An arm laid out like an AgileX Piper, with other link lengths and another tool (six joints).
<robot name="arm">
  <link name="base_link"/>
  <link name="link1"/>
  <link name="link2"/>
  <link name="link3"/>
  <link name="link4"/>
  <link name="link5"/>
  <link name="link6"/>
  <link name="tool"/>
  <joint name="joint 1" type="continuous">
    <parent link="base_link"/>
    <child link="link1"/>
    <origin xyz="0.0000 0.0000 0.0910" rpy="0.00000 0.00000 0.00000"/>
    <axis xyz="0 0 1"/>
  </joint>
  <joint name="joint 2" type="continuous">
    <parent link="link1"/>
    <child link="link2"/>
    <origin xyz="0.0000 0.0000 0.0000" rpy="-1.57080 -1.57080 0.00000"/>
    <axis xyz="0 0 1"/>
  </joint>
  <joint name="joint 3" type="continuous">
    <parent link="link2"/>
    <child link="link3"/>
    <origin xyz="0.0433 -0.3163 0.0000" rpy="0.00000 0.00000 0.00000"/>
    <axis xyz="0 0 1"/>
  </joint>
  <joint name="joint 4" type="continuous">
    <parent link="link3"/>
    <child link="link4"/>
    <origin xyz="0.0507 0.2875 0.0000" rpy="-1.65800 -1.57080 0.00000"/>
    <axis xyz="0 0 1"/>
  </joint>
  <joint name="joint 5" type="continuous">
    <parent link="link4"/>
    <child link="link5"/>
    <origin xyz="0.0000 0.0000 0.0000" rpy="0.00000 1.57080 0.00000"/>
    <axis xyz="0 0 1"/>
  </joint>
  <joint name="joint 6" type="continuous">
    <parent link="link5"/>
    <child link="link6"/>
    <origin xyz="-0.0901 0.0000 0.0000" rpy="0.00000 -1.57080 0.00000"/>
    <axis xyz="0 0 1"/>
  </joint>
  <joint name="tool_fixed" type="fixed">
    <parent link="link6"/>
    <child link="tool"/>
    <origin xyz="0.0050 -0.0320 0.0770" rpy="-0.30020 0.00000 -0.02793"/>
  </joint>
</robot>
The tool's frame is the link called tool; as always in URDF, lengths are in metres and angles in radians. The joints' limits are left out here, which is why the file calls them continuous.
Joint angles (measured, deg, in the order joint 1, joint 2, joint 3, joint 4, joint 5, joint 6), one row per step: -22.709 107.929 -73.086 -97.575 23.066 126.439; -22.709 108.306 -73.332 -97.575 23.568 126.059; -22.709 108.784 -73.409 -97.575 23.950 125.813; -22.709 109.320 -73.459 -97.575 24.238 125.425; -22.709 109.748 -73.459 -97.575 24.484 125.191; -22.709 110.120 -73.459 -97.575 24.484 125.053; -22.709 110.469 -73.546 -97.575 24.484 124.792; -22.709 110.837 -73.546 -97.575 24.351 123.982; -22.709 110.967 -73.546 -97.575 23.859 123.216; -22.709 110.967 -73.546 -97.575 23.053 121.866; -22.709 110.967 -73.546 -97.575 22.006 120.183; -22.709 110.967 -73.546 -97.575 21.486 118.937; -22.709 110.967 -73.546 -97.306 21.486 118.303; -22.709 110.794 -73.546 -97.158 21.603 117.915; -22.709 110.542 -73.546 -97.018 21.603 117.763; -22.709 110.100 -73.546 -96.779 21.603 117.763; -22.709 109.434 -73.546 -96.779 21.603 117.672; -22.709 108.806 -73.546 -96.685 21.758 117.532; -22.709 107.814 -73.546 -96.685 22.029 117.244; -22.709 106.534 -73.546 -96.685 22.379 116.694
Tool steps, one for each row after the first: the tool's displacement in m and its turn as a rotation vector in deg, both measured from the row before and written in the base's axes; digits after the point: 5 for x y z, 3 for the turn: 0.00034 -0.00184 -0.00155 -0.434 0.414 -0.274; 0.00008 -0.00130 -0.00373 -0.188 0.565 -0.225; 0.00009 -0.00109 -0.00456 -0.192 0.736 -0.083; -0.00010 -0.00081 -0.00389 -0.101 0.575 -0.110; 0.00026 -0.00017 -0.00353 0.063 0.438 0.059; 0.00049 -0.00032 -0.00275 -0.051 0.421 0.113; 0.00012 -0.00002 -0.00372 -0.256 0.885 0.466; 0.00051 0.00092 -0.00174 -0.129 0.602 0.751; 0.00062 0.00155 -0.00085 -0.358 0.842 1.279; 0.00082 0.00203 -0.00106 -0.439 1.026 1.638; 0.00022 0.00088 -0.00057 -0.473 0.768 1.004; -0.00035 -0.00007 -0.00028 -0.176 0.323 0.147; -0.00050 -0.00028 0.00155 -0.250 0.054 0.001; -0.00028 0.00010 0.00225 -0.080 -0.179 -0.005; -0.00040 0.00026 0.00399 0.017 -0.486 -0.126; -0.00060 0.00021 0.00624 -0.313 -0.555 0.040; -0.00091 -0.00012 0.00590 -0.333 -0.505 -0.119; -0.00160 -0.00030 0.00942 -0.697 -0.702 -0.112; -0.00238 -0.00034 0.01208 -1.007 -0.787 -0.082
